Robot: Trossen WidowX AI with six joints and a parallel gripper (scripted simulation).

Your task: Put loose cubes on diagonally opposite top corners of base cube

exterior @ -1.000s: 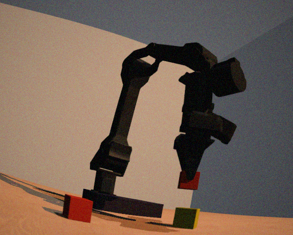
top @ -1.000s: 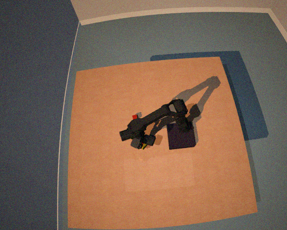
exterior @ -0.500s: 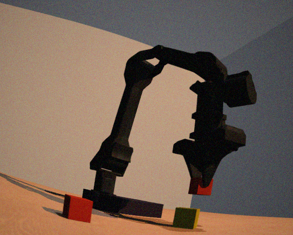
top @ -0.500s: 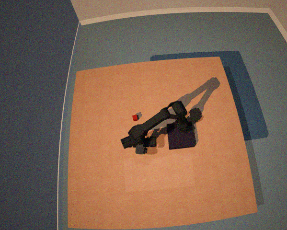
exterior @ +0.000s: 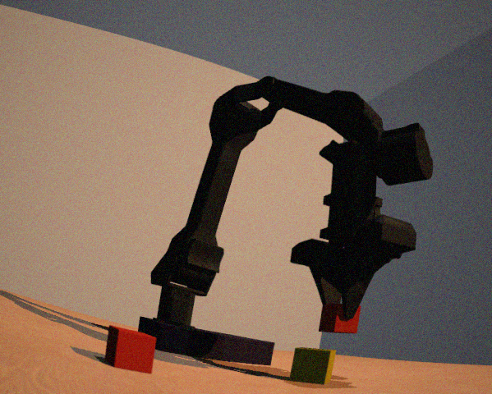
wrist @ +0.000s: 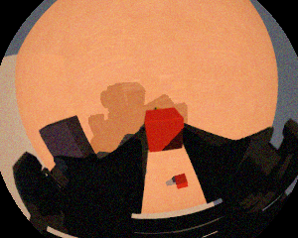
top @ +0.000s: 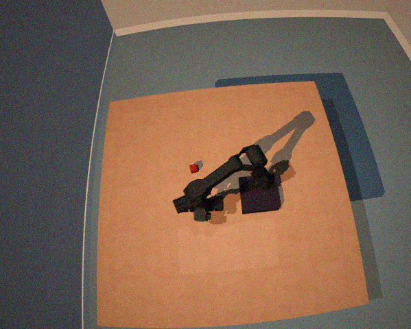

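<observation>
My gripper tip is now 6 cm above the yellow-green base cube and 2 cm to the left of it.
</observation>
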